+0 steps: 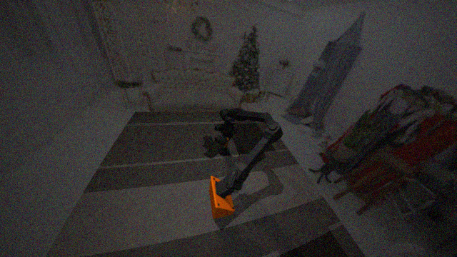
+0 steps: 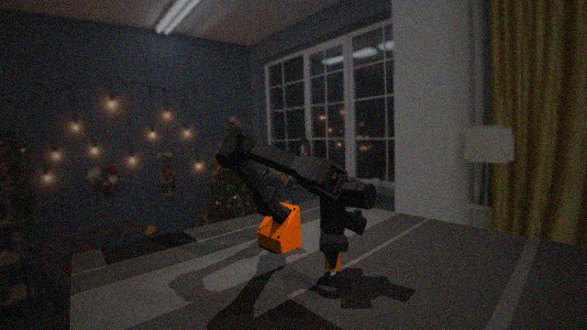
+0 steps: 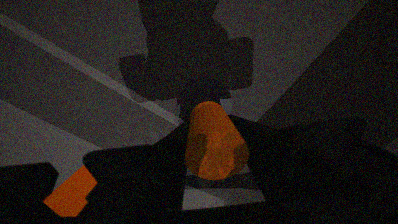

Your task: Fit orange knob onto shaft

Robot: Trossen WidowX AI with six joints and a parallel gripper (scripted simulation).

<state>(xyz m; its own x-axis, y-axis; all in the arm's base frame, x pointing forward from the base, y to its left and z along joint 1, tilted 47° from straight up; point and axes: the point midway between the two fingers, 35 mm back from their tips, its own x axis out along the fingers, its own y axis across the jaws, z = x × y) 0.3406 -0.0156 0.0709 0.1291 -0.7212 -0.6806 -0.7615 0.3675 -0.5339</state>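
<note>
Now: gripper tip 3 cm below the orange knob. From my gripper tip the other things lie so: round pedestal: 4 cm below.
</note>
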